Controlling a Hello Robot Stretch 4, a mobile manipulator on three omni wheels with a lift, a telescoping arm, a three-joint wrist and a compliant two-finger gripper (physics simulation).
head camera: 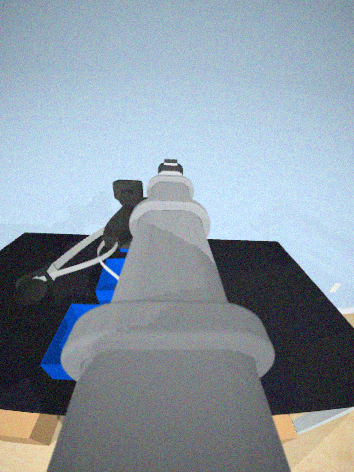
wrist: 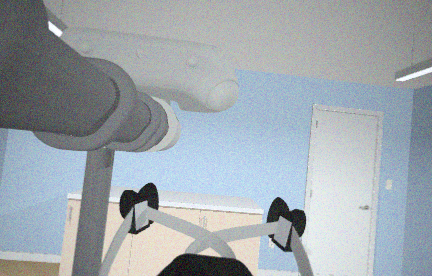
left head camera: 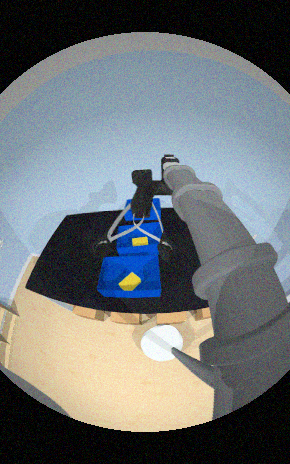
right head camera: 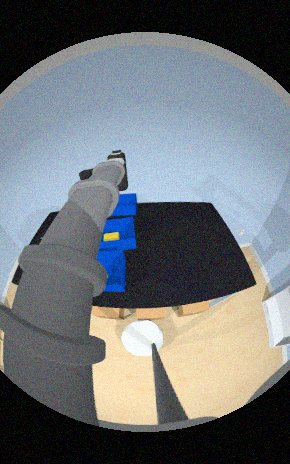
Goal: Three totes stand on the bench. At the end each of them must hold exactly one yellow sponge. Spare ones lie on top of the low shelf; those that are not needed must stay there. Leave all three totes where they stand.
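Pixels of known places: gripper, fingertip midpoint: (head camera: pixel 66 306) (wrist: pixel 212 206) (left head camera: pixel 129 258); robot's base at its link origin: (left head camera: pixel 161 341) (right head camera: pixel 142 336).
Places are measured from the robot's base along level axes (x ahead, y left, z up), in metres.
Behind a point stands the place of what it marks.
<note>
Three blue totes stand in a row on the black bench (head camera: pixel 285 320) {x 0.487, y -0.495, z 0.887 m} (left head camera: pixel 55 260) {x 0.511, y 0.800, z 0.887 m} (right head camera: pixel 195 250) {x 0.525, y -0.402, z 0.887 m}. The nearest tote (head camera: pixel 60 371) {x 0.292, y 0.297, z 0.950 m} (left head camera: pixel 150 292) {x 0.295, y 0.087, z 0.956 m} (right head camera: pixel 117 285) {x 0.296, y 0.059, z 0.978 m} holds a tilted yellow sponge (left head camera: pixel 130 282) {x 0.359, y 0.187, z 0.935 m}. The middle tote (head camera: pixel 107 284) {x 0.678, y 0.285, z 0.891 m} (left head camera: pixel 150 248) {x 0.570, y 0.079, z 0.949 m} (right head camera: pixel 130 243) {x 0.576, y 0.009, z 0.939 m} holds a flat yellow sponge (left head camera: pixel 140 241) {x 0.644, y 0.141, z 0.935 m} (right head camera: pixel 111 236) {x 0.647, y 0.139, z 0.935 m}. The far tote (left head camera: pixel 156 206) {x 1.125, y 0.001, z 0.895 m} (right head camera: pixel 129 204) {x 1.098, y 0.045, z 0.883 m} is partly covered by the wrist and arm; I cannot tell what is inside. My gripper (left head camera: pixel 135 245) {x 0.218, y 0.114, z 1.354 m} (wrist: pixel 212 206) {x 0.218, y 0.114, z 1.354 m} is open and empty, turned back toward the robot above the row of totes. The spare sponges do not show.
The telescoping arm (head camera: pixel 175 400) {x 0.113, y 0.000, z 1.460 m} (left head camera: pixel 240 300) {x 0.107, y 0.025, z 1.457 m} (right head camera: pixel 55 300) {x 0.105, y -0.021, z 1.458 m} reaches far over the bench and hides part of it. A round white base (left head camera: pixel 161 343) {x -0.008, y 0.006, z 0.187 m} (right head camera: pixel 142 338) {x -0.005, y -0.005, z 0.187 m} is on the floor in front. A wooden cabinet (wrist: pixel 165 227) and a white door (wrist: pixel 342 190) {x -2.581, y 1.928, z 1.069 m} show behind the robot.
</note>
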